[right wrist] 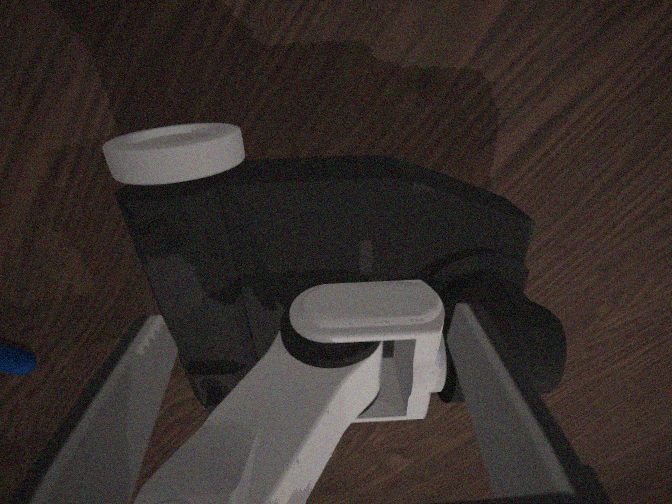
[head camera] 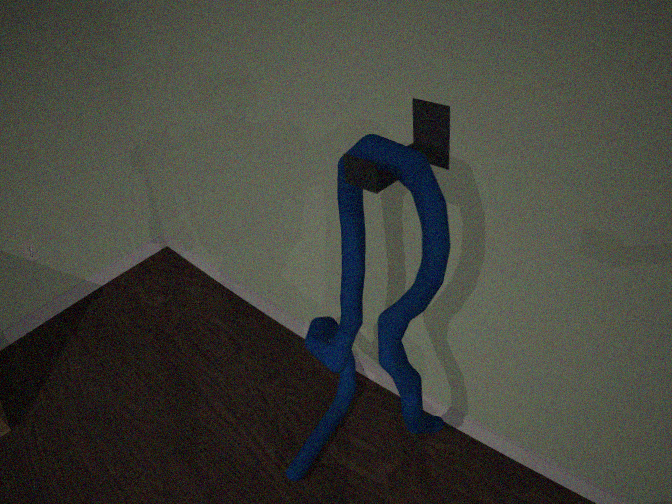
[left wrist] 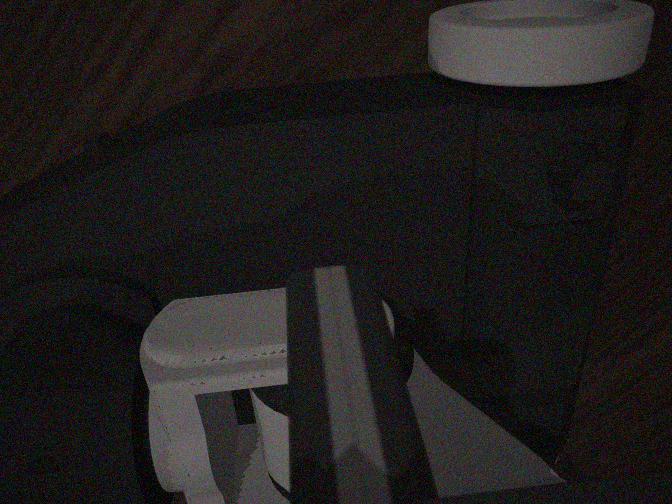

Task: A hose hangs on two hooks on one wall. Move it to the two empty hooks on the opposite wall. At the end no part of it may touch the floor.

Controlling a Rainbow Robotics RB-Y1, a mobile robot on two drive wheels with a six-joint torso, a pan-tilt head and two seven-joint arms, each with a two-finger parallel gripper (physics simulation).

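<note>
A blue hose (head camera: 352,260) is draped over one dark hook (head camera: 371,172) below a dark wall plate (head camera: 430,132) in the head view. Both strands hang down the wall. The left strand loops low and its end (head camera: 303,461) lies on the dark wood floor; the right strand's end (head camera: 423,420) rests at the baseboard. No gripper shows in the head view. My left gripper (left wrist: 339,325) is shut and empty, pointing down at my own dark base. My right gripper (right wrist: 303,347) is open and empty above the floor; a blue hose tip (right wrist: 15,360) shows at that view's left edge.
The pale green wall meets a second wall in a corner (head camera: 165,246) at the left. The robot's dark base (right wrist: 325,227) and a white disc (right wrist: 173,152) fill the wrist views. No second hook is in view.
</note>
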